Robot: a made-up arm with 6 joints.
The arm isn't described. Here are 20 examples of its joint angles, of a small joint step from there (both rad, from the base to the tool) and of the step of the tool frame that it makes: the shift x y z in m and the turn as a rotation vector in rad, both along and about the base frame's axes.
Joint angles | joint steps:
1: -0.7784 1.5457 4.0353 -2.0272 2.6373 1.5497 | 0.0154 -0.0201 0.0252 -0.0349 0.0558 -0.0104
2: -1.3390 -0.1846 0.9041 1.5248 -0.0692 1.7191 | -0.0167 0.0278 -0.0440 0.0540 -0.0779 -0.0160
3: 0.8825 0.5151 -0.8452 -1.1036 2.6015 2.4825 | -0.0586 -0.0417 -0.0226 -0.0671 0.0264 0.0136
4: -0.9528 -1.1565 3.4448 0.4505 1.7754 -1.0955 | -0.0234 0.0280 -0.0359 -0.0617 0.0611 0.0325
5: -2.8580 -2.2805 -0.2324 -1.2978 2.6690 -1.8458 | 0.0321 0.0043 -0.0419 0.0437 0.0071 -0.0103
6: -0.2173 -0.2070 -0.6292 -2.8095 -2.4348 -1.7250 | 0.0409 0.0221 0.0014 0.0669 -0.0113 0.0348
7: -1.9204 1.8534 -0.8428 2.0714 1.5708 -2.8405 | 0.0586 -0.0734 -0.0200 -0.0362 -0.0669 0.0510
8: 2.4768 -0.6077 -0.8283 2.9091 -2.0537 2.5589 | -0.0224 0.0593 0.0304 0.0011 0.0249 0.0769
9: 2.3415 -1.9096 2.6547 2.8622 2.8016 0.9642 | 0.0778 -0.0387 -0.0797 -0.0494 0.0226 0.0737
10: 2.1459 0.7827 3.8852 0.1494 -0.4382 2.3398 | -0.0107 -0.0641 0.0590 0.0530 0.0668 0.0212
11: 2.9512 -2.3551 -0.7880 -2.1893 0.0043 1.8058 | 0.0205 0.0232 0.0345 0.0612 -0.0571 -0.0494
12: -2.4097 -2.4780 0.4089 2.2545 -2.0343 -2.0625 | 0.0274 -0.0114 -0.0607 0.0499 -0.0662 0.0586
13: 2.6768 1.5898 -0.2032 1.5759 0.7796 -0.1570 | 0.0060 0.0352 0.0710 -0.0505 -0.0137 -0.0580
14: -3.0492 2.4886 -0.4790 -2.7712 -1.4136 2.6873 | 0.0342 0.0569 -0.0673 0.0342 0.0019 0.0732
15: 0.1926 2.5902 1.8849 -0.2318 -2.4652 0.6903 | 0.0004 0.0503 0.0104 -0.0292 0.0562 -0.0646
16: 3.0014 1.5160 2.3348 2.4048 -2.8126 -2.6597 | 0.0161 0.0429 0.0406 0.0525 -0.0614 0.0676
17: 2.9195 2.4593 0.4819 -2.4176 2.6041 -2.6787 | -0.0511 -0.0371 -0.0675 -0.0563 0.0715 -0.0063
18: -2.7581 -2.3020 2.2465 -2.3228 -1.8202 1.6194 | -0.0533 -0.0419 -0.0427 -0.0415 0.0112 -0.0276
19: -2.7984 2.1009 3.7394 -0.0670 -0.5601 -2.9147 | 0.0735 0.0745 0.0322 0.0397 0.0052 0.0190
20: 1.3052 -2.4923 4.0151 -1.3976 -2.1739 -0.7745 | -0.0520 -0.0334 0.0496 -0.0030 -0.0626 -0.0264
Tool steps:
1: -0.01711 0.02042 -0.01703 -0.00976 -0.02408 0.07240
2: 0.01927 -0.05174 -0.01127 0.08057 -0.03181 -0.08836
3: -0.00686 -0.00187 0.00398 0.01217 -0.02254 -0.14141
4: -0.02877 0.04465 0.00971 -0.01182 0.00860 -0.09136
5: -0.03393 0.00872 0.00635 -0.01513 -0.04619 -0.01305
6: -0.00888 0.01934 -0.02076 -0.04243 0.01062 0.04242
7: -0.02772 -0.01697 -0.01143 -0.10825 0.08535 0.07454
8: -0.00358 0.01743 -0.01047 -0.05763 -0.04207 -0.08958
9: 0.03896 -0.00033 -0.00862 -0.04474 -0.03383 -0.04464
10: -0.00110 -0.01082 -0.07904 0.11839 0.16253 -0.02897
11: 0.00949 0.00833 0.00608 0.05488 0.03266 0.00861
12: -0.01364 0.00956 0.03689 -0.00173 -0.06330 0.10188
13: -0.01838 0.01703 -0.00799 0.02578 -0.01841 -0.08149
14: 0.01722 0.02171 0.07943 -0.02690 -0.10215 0.10653
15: -0.03334 -0.00499 -0.02914 -0.04921 -0.01407 -0.02692
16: -0.00674 -0.01552 -0.01707 -0.04395 0.03737 -0.01272
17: -0.00836 -0.01512 0.01465 0.04234 -0.09667 -0.07764
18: -0.00773 -0.03277 -0.00880 0.00518 -0.02774 -0.08941
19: -0.01627 -0.02213 -0.01611 0.02026 -0.03134 0.01727
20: 0.02723 -0.00289 0.05156 0.04126 -0.04104 0.00070
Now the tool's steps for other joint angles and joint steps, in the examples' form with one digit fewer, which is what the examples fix.
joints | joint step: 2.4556 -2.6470 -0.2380 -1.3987 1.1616 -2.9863 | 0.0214 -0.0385 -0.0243 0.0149 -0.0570 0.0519
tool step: 0.0073 0.0113 -0.0105 -0.0233 -0.0355 -0.0387
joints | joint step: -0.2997 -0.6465 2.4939 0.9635 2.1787 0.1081 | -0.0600 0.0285 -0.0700 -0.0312 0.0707 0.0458
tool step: 0.0046 0.0461 0.0737 -0.0483 0.0455 -0.0930
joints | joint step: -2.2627 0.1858 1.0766 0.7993 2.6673 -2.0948 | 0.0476 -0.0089 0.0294 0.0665 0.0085 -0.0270
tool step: 0.0361 0.0047 0.0169 0.0141 0.0743 -0.0150
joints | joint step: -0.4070 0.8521 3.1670 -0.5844 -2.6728 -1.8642 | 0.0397 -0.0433 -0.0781 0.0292 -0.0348 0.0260
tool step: 0.0096 -0.0143 0.0185 0.0059 0.0602 0.0165
